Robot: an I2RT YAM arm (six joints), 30 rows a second.
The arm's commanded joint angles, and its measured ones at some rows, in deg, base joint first. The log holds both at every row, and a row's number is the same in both.
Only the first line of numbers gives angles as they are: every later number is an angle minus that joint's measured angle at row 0.
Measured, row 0: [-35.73 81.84 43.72 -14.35 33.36 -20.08]
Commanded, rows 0 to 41: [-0.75 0.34 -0.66 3.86 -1.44 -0.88]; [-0.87 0.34 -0.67 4.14 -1.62 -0.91]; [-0.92 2.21 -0.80 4.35 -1.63 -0.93]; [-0.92 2.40 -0.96 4.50 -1.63 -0.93]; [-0.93 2.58 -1.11 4.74 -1.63 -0.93]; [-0.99 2.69 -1.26 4.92 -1.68 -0.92]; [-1.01 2.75 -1.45 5.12 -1.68 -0.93]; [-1.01 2.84 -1.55 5.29 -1.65 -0.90]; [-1.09 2.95 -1.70 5.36 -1.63 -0.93]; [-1.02 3.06 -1.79 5.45 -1.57 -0.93]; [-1.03 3.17 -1.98 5.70 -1.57 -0.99]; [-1.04 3.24 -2.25 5.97 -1.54 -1.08]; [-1.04 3.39 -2.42 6.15 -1.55 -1.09]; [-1.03 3.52 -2.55 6.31 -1.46 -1.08]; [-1.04 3.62 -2.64 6.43 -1.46 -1.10]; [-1.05 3.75 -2.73 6.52 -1.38 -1.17]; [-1.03 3.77 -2.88 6.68 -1.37 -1.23]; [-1.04 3.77 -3.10 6.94 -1.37 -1.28]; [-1.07 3.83 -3.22 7.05 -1.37 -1.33]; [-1.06 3.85 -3.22 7.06 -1.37 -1.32]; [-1.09 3.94 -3.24 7.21 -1.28 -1.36]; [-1.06 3.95 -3.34 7.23 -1.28 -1.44]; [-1.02 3.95 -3.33 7.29 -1.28 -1.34]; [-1.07 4.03 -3.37 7.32 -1.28 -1.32]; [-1.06 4.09 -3.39 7.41 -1.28 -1.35]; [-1.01 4.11 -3.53 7.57 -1.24 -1.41]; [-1.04 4.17 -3.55 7.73 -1.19 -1.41]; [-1.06 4.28 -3.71 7.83 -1.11 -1.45]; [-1.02 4.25 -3.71 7.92 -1.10 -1.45]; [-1.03 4.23 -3.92 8.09 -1.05 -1.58]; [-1.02 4.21 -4.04 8.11 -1.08 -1.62]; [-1.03 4.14 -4.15 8.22 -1.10 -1.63]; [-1.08 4.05 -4.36 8.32 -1.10 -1.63]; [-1.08 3.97 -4.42 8.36 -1.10 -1.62]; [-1.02 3.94 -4.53 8.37 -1.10 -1.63]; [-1.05 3.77 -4.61 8.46 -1.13 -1.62]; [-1.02 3.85 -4.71 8.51 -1.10 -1.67]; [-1.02 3.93 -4.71 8.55 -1.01 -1.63]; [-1.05 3.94 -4.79 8.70 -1.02 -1.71]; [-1.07 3.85 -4.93 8.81 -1.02 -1.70]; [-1.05 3.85 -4.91 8.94 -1.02 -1.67]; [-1.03 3.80 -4.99 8.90 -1.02 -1.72]
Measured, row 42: [-0.37 3.06 -3.40 11.96 -0.48 -1.18]
